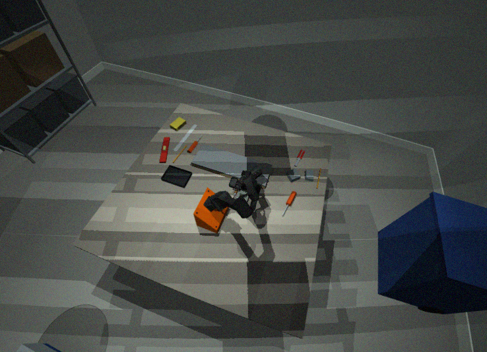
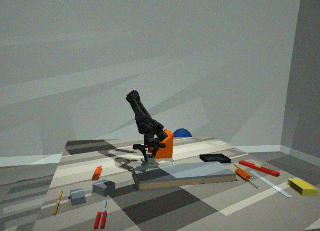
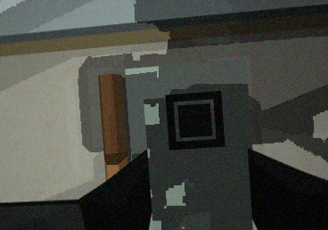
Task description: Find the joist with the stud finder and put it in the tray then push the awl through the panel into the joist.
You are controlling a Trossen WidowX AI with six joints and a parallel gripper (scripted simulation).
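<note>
Now: gripper tip 30 mm past the awl, 50 mm to the right of it and 30 mm above it. From my gripper tip the other things lie so: ruler: 240 mm ahead, 600 mm to the left, 40 mm below; stud finder: 10 mm ahead, 20 mm above; black tray: 90 mm behind, 450 mm to the left, 20 mm below.
</note>
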